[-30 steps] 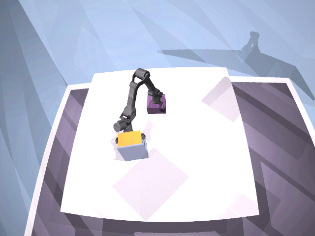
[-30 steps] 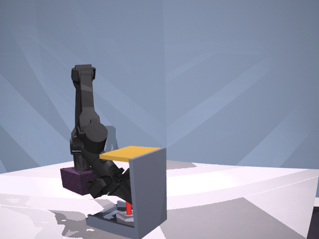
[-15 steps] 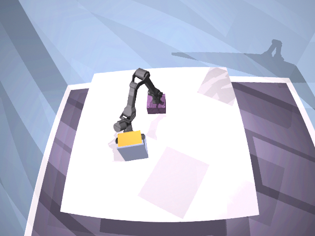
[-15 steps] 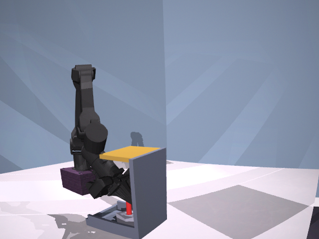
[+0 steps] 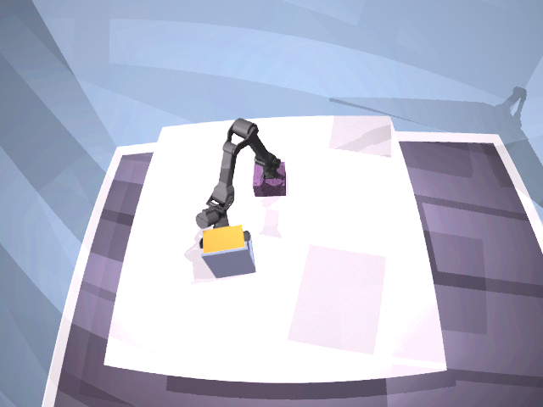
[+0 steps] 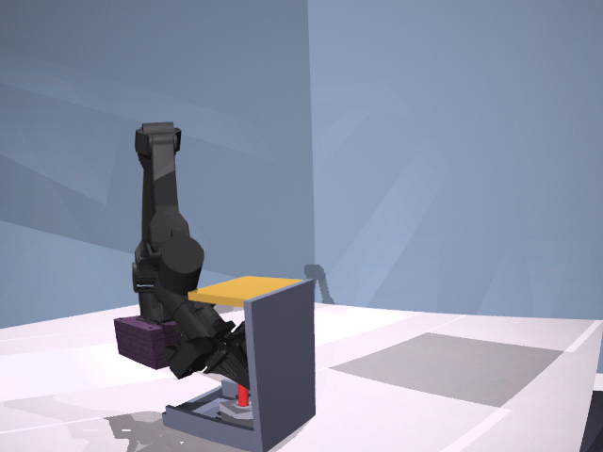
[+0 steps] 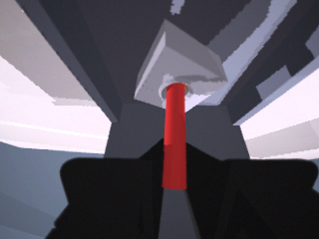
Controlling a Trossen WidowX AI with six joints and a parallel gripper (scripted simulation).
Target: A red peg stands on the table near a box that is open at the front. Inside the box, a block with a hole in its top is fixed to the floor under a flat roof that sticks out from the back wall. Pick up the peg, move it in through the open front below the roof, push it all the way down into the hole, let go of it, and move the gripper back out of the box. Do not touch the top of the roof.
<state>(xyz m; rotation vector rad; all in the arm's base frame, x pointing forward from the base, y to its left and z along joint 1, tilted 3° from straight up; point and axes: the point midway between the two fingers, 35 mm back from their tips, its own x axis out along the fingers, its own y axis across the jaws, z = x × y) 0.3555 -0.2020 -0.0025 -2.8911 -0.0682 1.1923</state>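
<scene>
Right now my gripper tip is 30 mm short of the grey box wall, 10 mm to the right of it and 40 mm below it. From my gripper tip the other things lie so: red peg 30 mm behind, 10 mm below; yellow roof 20 mm behind, 10 mm to the left, 140 mm above.
</scene>
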